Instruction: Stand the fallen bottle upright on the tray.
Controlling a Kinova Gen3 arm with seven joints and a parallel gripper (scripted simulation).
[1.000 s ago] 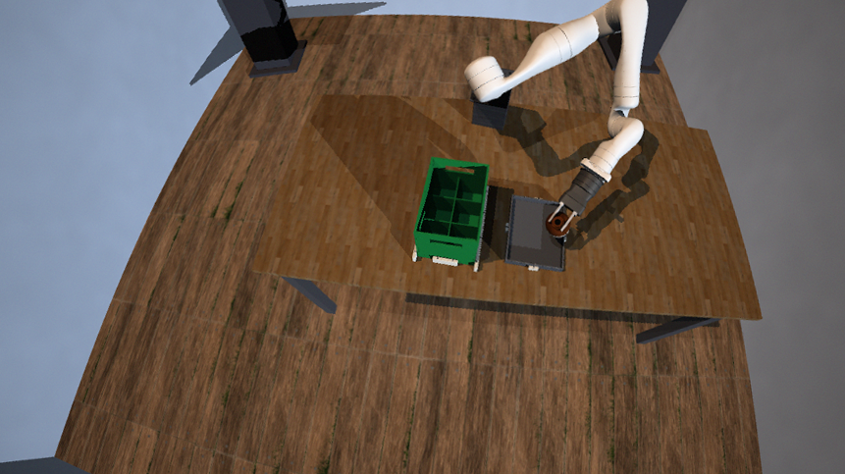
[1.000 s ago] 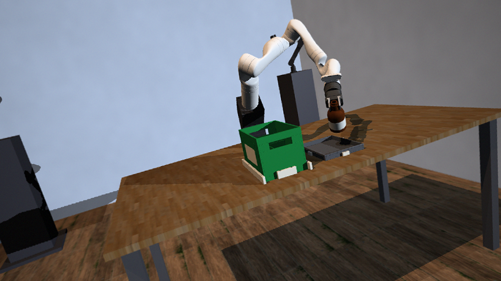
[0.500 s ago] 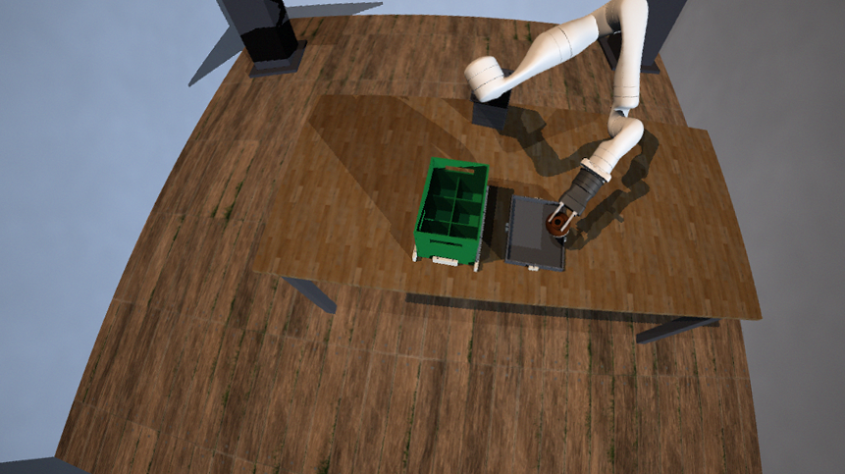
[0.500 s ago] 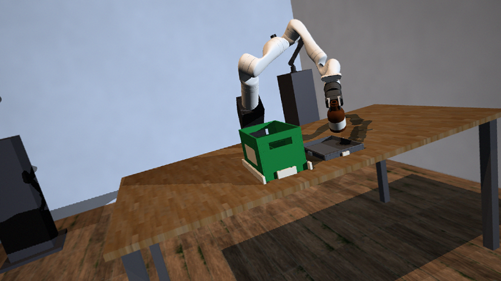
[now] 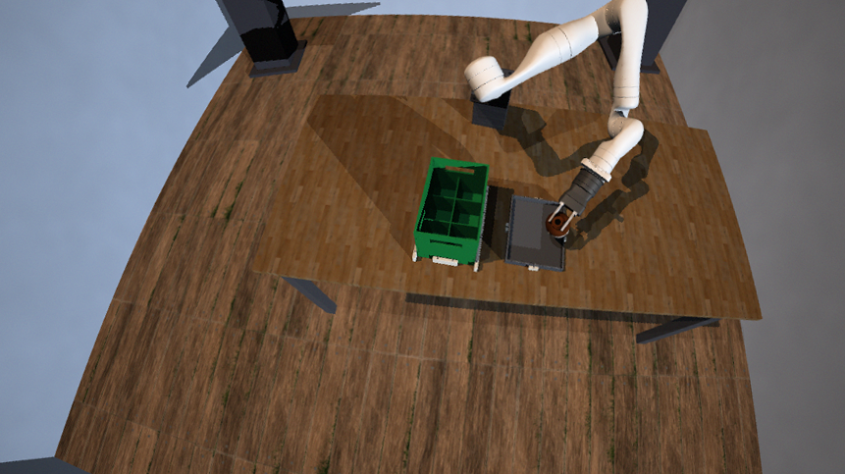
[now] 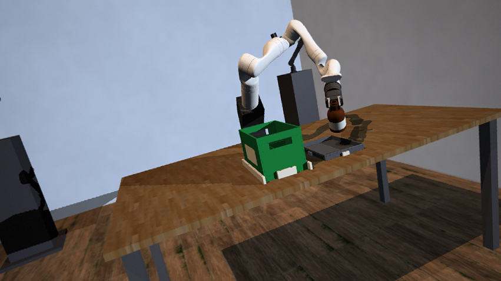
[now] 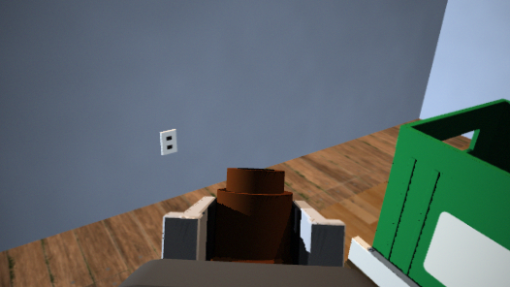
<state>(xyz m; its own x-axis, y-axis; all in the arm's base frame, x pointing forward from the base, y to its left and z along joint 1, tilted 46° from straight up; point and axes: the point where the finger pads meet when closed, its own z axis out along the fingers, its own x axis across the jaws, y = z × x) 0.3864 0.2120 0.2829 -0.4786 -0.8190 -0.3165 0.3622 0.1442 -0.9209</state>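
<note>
Now: the brown bottle 1 cm behind my hand, 1 cm to the left of it and 5 cm below it. From my hand the other things lie so: green crate (10 cm behind, 29 cm to the right, 12 cm below); then tray (6 cm behind, 1 cm to the right, 19 cm below).
</note>
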